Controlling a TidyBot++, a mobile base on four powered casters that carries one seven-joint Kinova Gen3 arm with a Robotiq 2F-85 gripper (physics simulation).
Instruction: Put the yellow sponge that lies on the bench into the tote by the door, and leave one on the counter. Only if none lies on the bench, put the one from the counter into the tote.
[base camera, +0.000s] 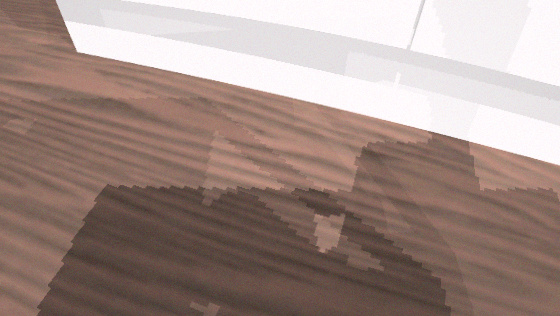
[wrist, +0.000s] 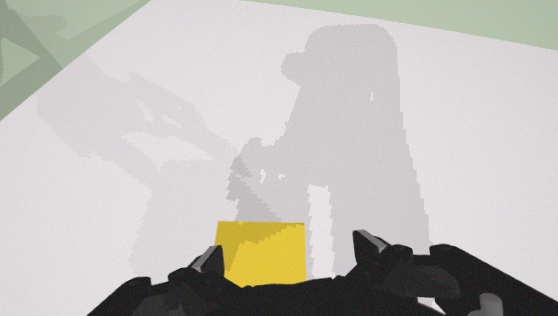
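Observation:
I can see a white cabinet (base camera: 481, 78), which appears in the wrist view (wrist: 125, 161) as well. There is a yellow sponge (wrist: 255, 253), and my own gripper (wrist: 288, 253) is visible too.

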